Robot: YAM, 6 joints.
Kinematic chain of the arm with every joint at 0, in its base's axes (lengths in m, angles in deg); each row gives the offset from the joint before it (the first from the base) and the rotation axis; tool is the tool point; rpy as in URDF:
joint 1: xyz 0 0 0.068 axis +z
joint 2: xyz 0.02 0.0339 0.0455 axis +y
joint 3: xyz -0.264 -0.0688 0 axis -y
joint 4: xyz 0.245 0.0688 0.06 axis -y
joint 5: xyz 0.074 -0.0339 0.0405 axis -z
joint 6: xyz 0.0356 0 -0.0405 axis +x
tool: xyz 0 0 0 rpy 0 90 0
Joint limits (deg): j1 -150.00..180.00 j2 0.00..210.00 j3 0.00..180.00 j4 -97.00..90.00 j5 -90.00..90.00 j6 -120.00..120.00
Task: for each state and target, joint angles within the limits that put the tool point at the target. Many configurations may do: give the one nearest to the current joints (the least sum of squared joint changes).
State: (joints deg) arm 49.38 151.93 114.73 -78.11 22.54 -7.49
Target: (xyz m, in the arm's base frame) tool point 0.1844 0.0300 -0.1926
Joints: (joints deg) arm 14.12 190.43 89.43 -75.55 26.52 -7.49
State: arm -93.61 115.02 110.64 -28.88 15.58 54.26
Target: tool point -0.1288 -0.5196 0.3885
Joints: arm -103.01 129.79 135.21 -11.05 13.87 54.26
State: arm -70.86 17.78 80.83 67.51 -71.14 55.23
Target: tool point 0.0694 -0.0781 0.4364
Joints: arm -67.51 40.96 44.46 60.12 -74.18 55.23
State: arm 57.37 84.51 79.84 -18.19 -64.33 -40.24
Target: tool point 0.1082 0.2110 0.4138
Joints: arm 54.95 66.24 72.34 -23.93 -66.38 -40.24
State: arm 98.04 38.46 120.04 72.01 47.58 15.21
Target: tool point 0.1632 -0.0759 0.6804
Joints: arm 147.91 61.50 140.91 45.82 39.01 15.21
